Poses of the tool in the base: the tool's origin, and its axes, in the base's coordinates. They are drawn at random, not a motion.
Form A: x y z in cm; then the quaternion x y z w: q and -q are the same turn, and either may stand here.
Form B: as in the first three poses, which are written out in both.
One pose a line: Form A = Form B
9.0 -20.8 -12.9 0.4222 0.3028 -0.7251 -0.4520 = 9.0 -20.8 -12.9 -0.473 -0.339 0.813 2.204
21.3 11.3 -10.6 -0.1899 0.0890 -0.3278 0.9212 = 21.3 11.3 -10.6 -0.488 0.229 -0.842 0.799
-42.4 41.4 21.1 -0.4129 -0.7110 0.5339 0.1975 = -42.4 41.4 21.1 -0.421 -0.725 0.545 2.744
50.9 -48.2 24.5 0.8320 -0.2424 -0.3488 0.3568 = 50.9 -48.2 24.5 0.891 -0.259 -0.373 2.412
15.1 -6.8 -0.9 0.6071 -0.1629 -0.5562 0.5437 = 15.1 -6.8 -0.9 0.723 -0.194 -0.663 1.992
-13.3 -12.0 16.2 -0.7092 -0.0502 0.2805 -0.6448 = -13.3 -12.0 16.2 0.928 0.066 -0.367 1.740
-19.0 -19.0 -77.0 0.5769 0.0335 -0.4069 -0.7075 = -19.0 -19.0 -77.0 -0.816 -0.047 0.576 1.570
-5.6 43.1 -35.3 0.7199 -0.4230 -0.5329 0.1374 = -5.6 43.1 -35.3 0.727 -0.427 -0.538 2.866
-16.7 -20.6 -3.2 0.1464 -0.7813 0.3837 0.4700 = -16.7 -20.6 -3.2 0.166 -0.885 0.435 2.163
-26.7 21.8 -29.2 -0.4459 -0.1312 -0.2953 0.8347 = -26.7 21.8 -29.2 -0.810 -0.238 -0.536 1.166
